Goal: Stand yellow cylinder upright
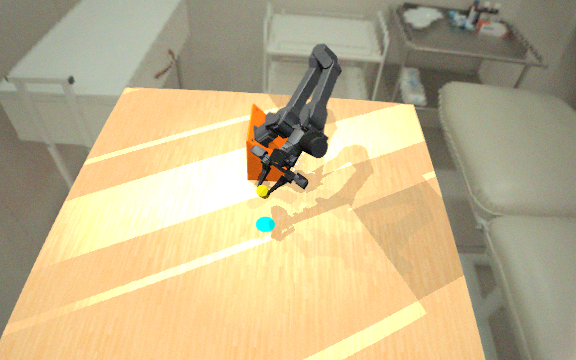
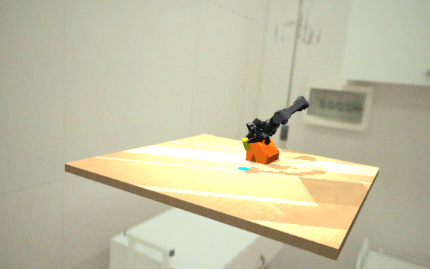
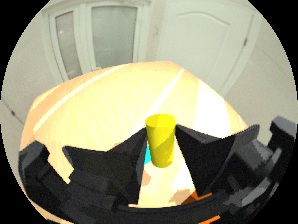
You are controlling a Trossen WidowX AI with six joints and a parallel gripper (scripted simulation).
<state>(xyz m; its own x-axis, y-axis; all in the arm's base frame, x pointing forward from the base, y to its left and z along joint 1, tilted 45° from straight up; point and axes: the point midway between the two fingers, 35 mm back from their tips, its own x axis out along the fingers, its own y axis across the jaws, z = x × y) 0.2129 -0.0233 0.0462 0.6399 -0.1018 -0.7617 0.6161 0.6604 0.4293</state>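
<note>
Right now my gripper tip is 150 mm above the cyan circle, 10 mm to the right of it and 10 mm short of it. Round my gripper tip: yellow cylinder (20 mm below, 10 mm behind).
</note>
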